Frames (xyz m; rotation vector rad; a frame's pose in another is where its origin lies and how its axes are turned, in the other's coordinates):
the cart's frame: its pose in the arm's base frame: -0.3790 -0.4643 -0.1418 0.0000 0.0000 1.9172
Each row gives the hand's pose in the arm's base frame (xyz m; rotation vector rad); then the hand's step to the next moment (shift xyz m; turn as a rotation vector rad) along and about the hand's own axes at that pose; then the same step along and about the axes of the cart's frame.
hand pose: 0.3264 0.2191 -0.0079 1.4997 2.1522 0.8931
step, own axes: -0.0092 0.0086 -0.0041 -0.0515 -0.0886 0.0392
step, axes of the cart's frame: -0.0096 -0.0038 0.0083 -0.0475 0.0369 -0.0918
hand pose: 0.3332 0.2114 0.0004 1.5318 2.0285 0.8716
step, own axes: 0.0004 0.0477 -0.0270 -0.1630 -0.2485 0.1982
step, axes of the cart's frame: -0.0015 -0.0140 0.0530 -0.1545 0.0414 -0.3194
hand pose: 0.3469 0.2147 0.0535 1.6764 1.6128 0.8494
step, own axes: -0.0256 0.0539 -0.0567 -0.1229 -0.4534 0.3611
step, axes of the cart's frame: -0.0191 0.0240 0.0764 -0.1196 0.0115 -0.5802
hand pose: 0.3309 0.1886 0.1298 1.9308 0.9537 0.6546
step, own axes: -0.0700 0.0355 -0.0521 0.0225 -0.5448 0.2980
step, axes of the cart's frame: -0.0201 0.0766 0.0510 0.0478 -0.0521 -0.6173
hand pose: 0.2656 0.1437 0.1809 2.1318 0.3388 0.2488
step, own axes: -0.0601 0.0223 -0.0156 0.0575 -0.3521 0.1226
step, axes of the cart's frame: 0.0012 0.0613 0.0243 0.0893 -0.0751 -0.3587
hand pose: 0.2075 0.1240 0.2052 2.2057 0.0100 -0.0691
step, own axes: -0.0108 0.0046 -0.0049 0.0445 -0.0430 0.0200
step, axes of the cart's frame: 0.0049 0.0093 0.0072 -0.0062 -0.0425 -0.0488
